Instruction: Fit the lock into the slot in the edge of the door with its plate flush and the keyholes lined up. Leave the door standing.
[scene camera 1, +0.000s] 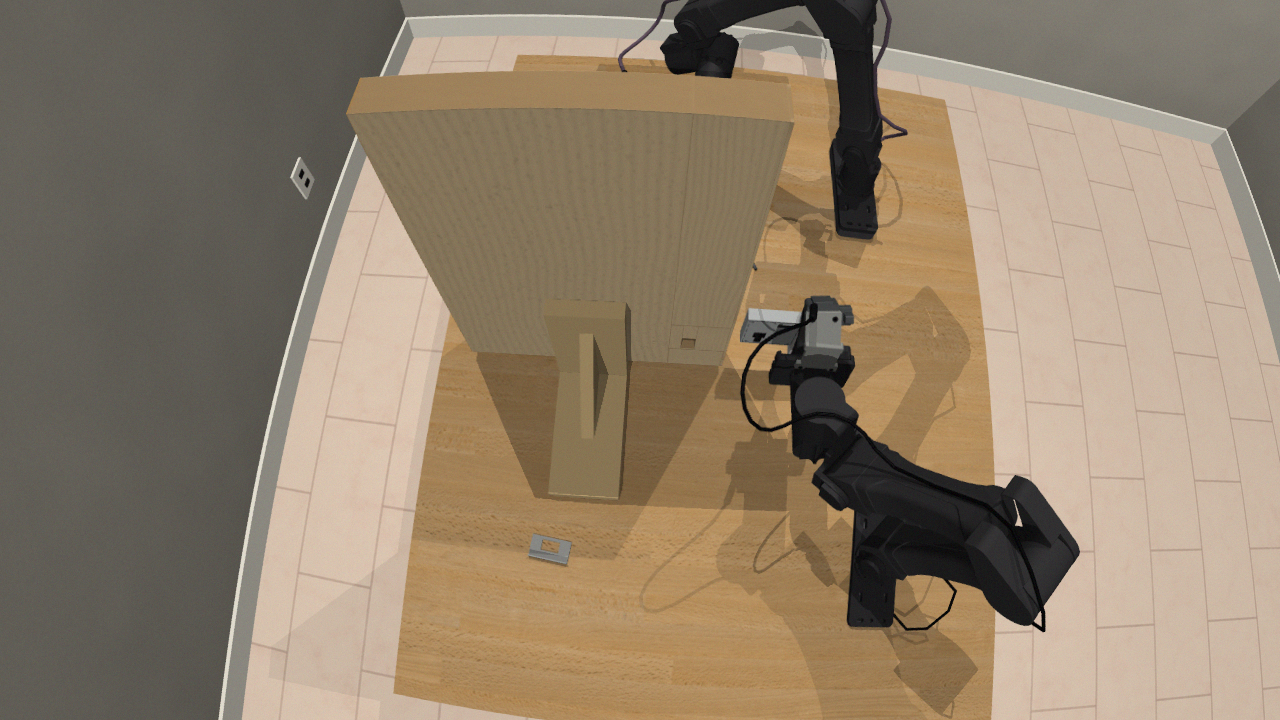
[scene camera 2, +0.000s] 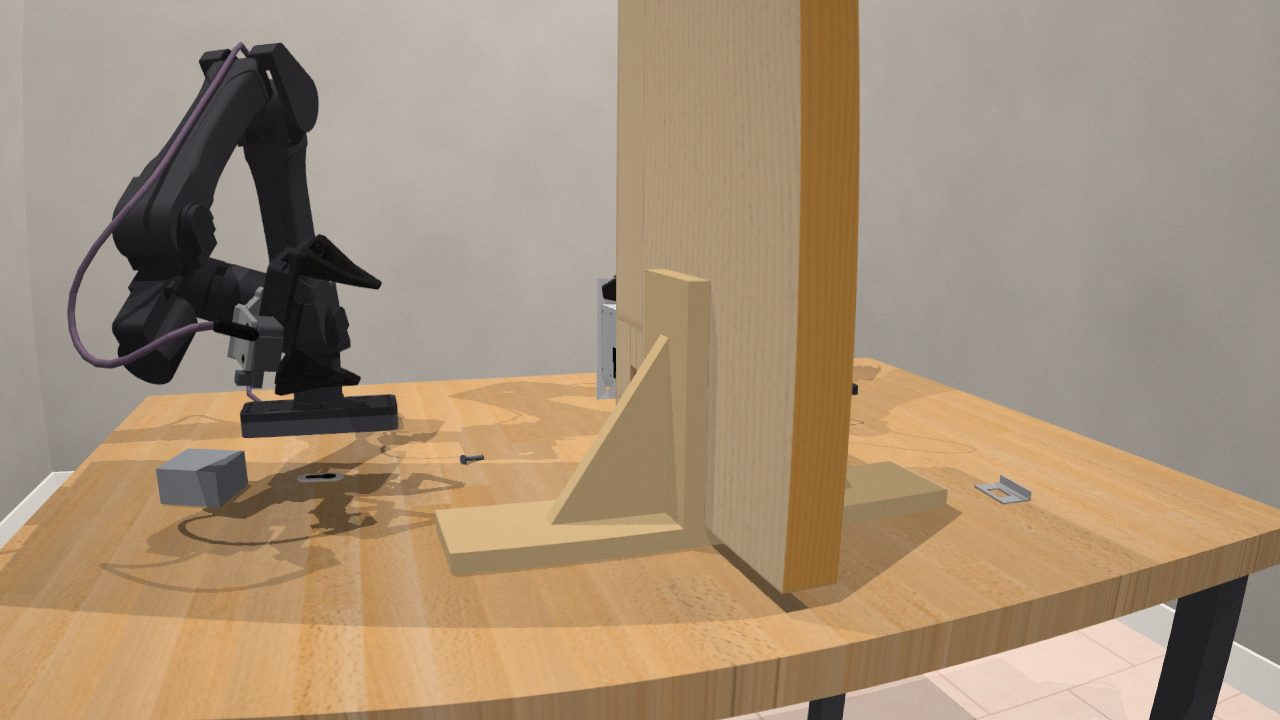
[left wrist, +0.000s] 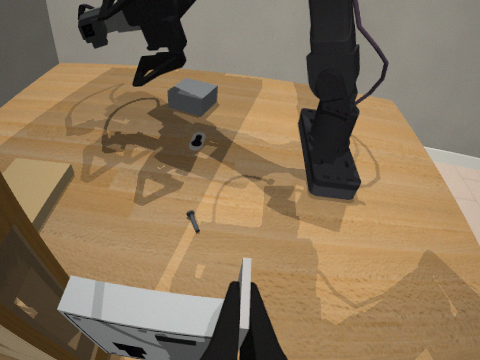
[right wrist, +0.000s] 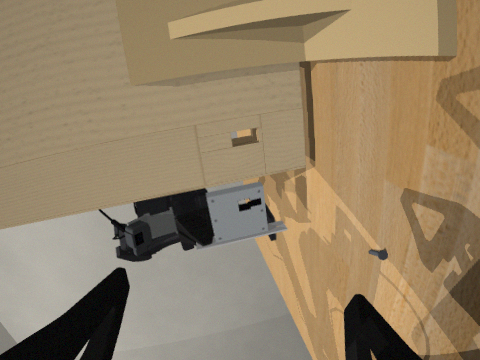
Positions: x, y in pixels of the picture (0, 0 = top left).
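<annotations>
The left wrist view has an angled metal plate out of frame, and the right wrist view does not show the angled metal plate, since it's hidden by a wooden door. There's a grey block too: scene camera 1 does not show the grey block, hidden by the wooden door, and in the right wrist view the grey block is out of frame. You do get the grey block in scene camera 2 (196, 477) and in the left wrist view (191, 96). The angled metal plate shows in scene camera 1 and scene camera 2, and on the angled metal plate (scene camera 2: 1017, 493) and (scene camera 1: 541, 556) are the same spot. As for the wooden door, I see it in scene camera 1 (631, 205), in scene camera 2, in the left wrist view (40, 281) and in the right wrist view. On the wooden door, (right wrist: 87, 138) and (scene camera 2: 646, 190) are the same spot.
</annotations>
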